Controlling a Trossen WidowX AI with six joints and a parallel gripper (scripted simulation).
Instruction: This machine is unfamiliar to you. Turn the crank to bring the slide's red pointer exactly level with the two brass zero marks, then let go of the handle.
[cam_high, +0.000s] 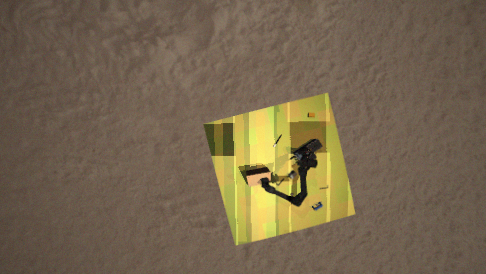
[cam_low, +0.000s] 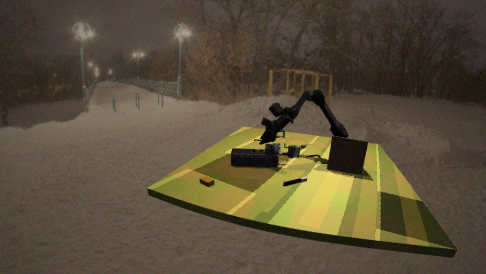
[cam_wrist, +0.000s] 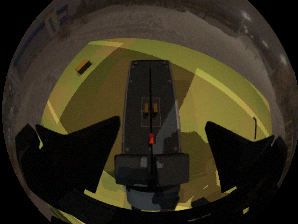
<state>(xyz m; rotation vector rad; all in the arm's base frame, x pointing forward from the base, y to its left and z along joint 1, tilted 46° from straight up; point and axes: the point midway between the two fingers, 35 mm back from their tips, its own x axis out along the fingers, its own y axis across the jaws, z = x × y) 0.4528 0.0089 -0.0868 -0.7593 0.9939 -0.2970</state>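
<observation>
Right now my gripper tip is 1 cm past the red pointer, 1 cm to the right of it and 5 cm above it. Also, from my gripper tip: black stick (23 cm behind, 19 cm to the left, 12 cm below); then crank handle (15 cm behind, 1 cm to the left, 5 cm below); then grey block (20 cm behind, 16 cm to the right, 10 cm below).
</observation>
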